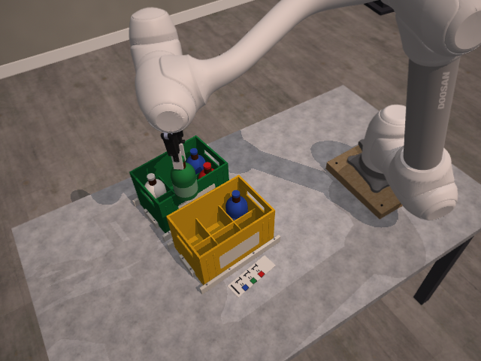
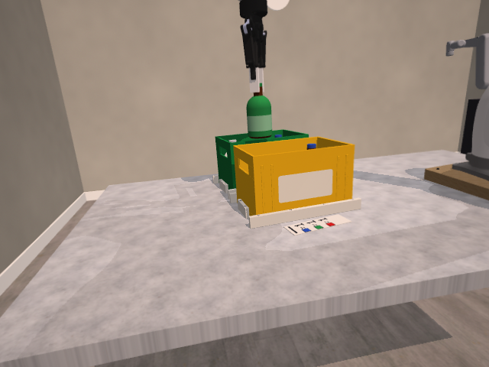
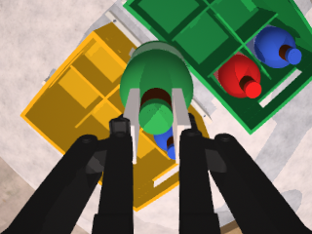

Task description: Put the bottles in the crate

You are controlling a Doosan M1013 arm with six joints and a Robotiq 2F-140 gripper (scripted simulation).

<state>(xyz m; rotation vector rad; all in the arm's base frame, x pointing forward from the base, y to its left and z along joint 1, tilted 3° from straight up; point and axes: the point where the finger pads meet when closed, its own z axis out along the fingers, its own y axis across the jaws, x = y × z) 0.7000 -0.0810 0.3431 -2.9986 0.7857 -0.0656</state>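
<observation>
The green bottle is 80 mm below my hand. Also, from my hand: yellow crate: 270 mm below, 110 mm to the left, 70 mm behind; green crate: 270 mm below, 130 mm to the right, 20 mm behind; red-capped bottle: 260 mm below, 110 mm to the right, 110 mm behind.
</observation>
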